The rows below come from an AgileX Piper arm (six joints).
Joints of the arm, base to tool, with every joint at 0 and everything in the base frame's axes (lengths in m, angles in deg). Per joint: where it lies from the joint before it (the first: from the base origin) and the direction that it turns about. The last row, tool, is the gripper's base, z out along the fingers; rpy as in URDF.
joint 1: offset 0 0 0.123 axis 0 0 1
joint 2: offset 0 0 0 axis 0 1 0
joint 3: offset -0.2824 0 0.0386 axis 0 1 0
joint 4: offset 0.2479 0 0.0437 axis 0.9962 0 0.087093
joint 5: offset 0 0 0 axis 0 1 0
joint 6: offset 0.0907 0 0.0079 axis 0.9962 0 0.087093
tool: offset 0 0 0 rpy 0 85 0
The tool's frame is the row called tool.
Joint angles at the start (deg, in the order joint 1, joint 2, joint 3, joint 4, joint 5, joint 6):
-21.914 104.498 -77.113 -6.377 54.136 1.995
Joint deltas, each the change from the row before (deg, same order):
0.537 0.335 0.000 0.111 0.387 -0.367
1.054 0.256 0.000 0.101 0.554 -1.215
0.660 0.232 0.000 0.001 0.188 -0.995
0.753 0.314 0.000 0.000 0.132 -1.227
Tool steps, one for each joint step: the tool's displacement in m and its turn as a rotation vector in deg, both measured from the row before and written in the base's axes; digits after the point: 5 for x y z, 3 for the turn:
0.00136 0.00330 -0.00231 0.280 0.699 0.811
0.00218 0.00652 -0.00185 0.146 0.923 2.141
0.00162 0.00392 -0.00156 -0.025 0.548 1.611
0.00199 0.00443 -0.00207 -0.052 0.605 1.938

